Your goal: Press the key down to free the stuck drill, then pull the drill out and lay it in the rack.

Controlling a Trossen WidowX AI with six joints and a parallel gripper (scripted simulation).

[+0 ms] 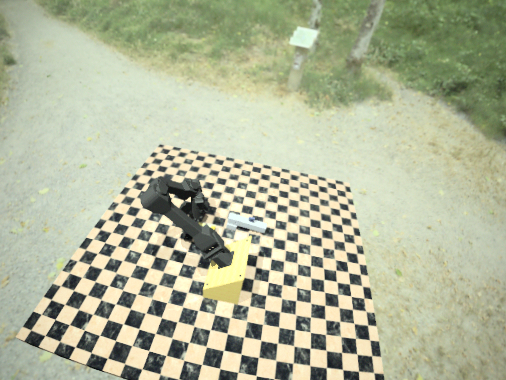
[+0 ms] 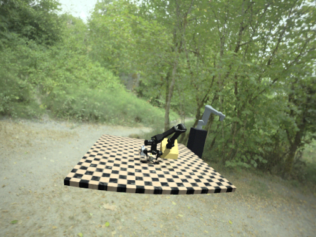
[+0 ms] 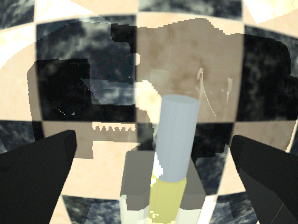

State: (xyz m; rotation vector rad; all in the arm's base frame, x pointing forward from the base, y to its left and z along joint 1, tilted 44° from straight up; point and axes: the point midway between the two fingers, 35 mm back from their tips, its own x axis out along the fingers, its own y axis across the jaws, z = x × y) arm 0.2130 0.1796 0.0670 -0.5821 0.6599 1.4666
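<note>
The yellow drill is 3 cm to the right of my gripper tip and 3 cm above it. From my gripper tip the other things lie so: grey rack: 5 cm to the right, 1 cm above; then blue key: 24 cm to the right, 7 cm ahead, 4 cm above; then grey block: 22 cm to the right, 7 cm ahead, 2 cm above.
</note>
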